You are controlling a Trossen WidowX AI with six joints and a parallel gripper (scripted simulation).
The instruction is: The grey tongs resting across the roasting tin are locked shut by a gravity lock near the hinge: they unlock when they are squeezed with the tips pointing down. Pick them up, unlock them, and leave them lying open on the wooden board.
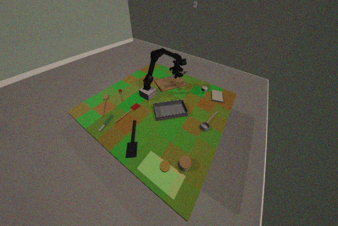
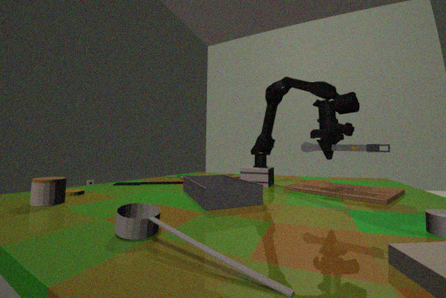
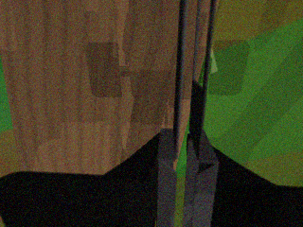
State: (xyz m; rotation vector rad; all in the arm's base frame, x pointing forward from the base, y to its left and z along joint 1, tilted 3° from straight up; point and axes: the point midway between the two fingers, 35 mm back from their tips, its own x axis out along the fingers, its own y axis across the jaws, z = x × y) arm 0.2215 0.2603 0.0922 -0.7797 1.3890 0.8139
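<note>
The wooden board lies 70 mm behind my gripper tip, 60 mm to the left of it and 120 mm below it. Round my gripper tip: black spatula (40 mm behind, 790 mm to the right, 120 mm below); then red spatula (240 mm behind, 560 mm to the right, 120 mm below); then roasting tin (100 mm ahead, 390 mm to the right, 100 mm below).
</note>
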